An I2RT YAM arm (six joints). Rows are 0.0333 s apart.
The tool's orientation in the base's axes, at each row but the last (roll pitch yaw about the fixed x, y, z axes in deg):
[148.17 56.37 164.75]
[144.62 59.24 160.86]
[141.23 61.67 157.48]
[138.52 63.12 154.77]
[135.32 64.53 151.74]
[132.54 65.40 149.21]
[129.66 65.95 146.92]
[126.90 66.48 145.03]
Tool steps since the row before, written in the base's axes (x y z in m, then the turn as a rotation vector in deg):
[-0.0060 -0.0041 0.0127 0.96 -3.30 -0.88]
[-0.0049 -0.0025 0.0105 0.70 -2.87 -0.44]
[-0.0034 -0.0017 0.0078 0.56 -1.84 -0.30]
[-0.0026 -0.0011 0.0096 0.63 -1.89 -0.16]
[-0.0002 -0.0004 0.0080 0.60 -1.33 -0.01]
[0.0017 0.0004 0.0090 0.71 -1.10 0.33]
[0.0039 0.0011 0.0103 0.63 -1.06 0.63]
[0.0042 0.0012 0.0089 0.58 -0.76 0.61]
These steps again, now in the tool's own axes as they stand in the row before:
[-0.0080 0.0011 -0.0122 -0.26 -3.54 0.14]
[-0.0071 0.0018 -0.0093 -0.44 -2.95 -0.13]
[-0.0057 0.0015 -0.0064 -0.32 -1.92 0.02]
[-0.0077 0.0024 -0.0059 -0.48 -1.94 0.02]
[-0.0072 0.0021 -0.0028 -0.49 -1.37 0.12]
[-0.0087 0.0027 -0.0009 -0.79 -1.08 0.20]
[-0.0105 0.0033 0.0012 -1.03 -0.93 0.06]
[-0.0093 0.0029 0.0021 -0.92 -0.65 0.12]

